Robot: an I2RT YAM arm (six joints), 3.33 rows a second.
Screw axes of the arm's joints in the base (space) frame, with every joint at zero. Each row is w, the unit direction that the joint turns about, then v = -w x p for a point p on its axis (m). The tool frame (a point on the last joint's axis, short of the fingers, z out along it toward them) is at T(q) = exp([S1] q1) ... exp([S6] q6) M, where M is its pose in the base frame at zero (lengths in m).
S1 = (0, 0, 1, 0, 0, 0)
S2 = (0, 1, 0, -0.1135, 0, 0.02)
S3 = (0, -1, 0, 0.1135, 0, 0.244)
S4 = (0, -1, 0, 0.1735, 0, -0.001)
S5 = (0, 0, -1, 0, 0.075, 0)
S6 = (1, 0, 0, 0, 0.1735, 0)
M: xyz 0.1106 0 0.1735 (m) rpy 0 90 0 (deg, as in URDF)
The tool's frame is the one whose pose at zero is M.
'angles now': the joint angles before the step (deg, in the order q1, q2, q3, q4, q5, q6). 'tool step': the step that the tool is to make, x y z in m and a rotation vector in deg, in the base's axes. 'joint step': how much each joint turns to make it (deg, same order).
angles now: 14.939, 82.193, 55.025, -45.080, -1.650, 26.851
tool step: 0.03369, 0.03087, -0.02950, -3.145, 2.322, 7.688
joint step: 4.131, 12.218, 5.223, 3.782, 1.246, -4.065
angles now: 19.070, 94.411, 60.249, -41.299, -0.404, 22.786
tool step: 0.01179, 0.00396, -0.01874, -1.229, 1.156, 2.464
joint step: 0.000, 4.720, 0.917, 2.295, 0.174, -2.580
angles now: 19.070, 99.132, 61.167, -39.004, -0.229, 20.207
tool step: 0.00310, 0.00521, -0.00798, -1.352, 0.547, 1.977
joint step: 0.787, 2.032, 0.545, 0.524, 0.808, -1.399
